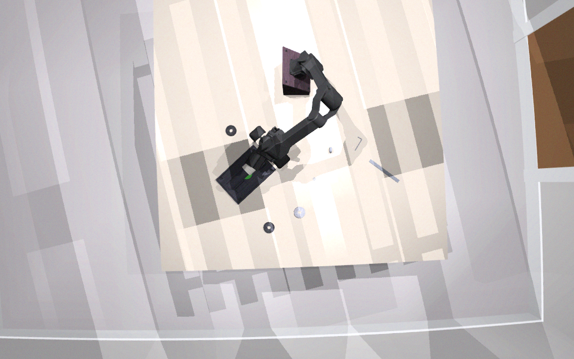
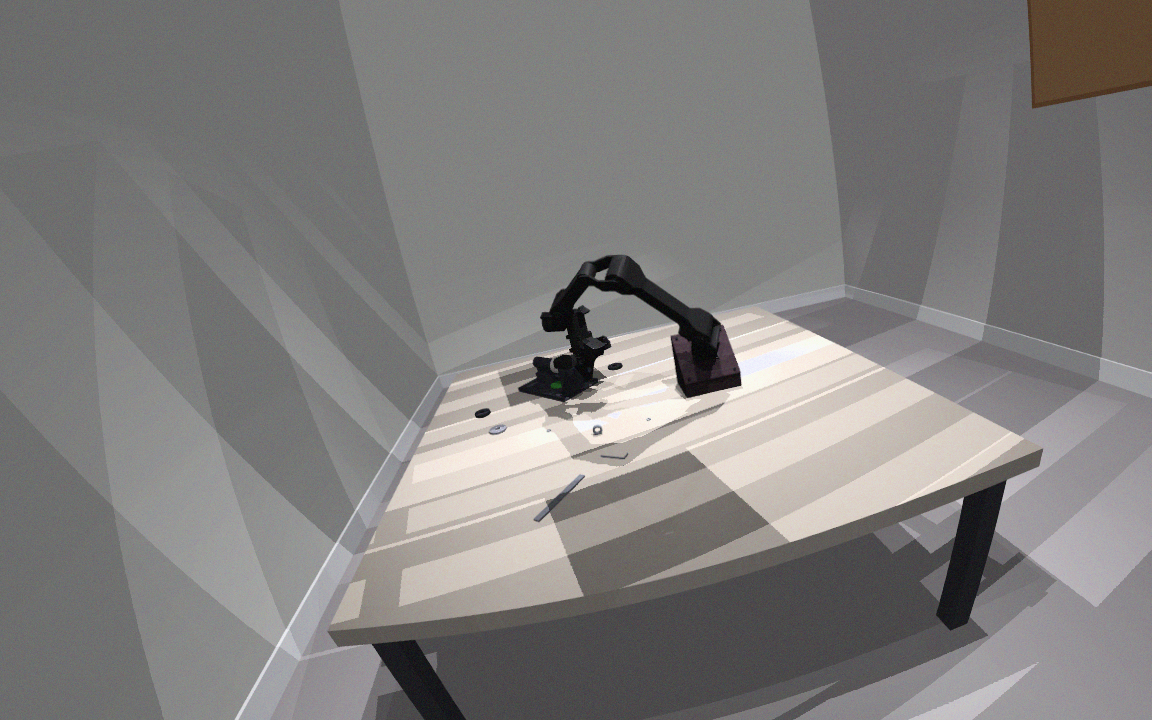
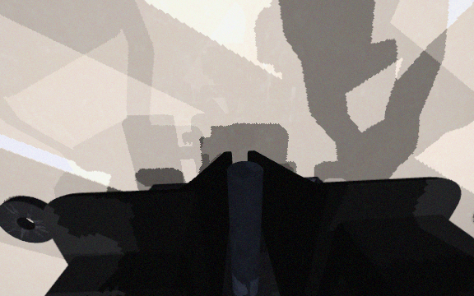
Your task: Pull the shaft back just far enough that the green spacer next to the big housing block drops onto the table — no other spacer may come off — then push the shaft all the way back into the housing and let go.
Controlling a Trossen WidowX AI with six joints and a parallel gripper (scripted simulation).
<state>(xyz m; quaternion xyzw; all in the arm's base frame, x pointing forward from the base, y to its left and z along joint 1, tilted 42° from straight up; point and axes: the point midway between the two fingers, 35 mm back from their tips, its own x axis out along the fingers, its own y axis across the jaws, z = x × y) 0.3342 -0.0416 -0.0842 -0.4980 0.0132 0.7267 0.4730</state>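
My gripper tip is now 5 cm to the left of the grey shaft, 5 cm short of it and 3 cm below it. Also, from my gripper tip: green spacer 11 cm to the right, 11 cm ahead, 4 cm below; grey metal bar 50 cm to the left, 7 cm ahead, 4 cm below; white spacer 9 cm ahead, 8 cm to the right, 3 cm above.
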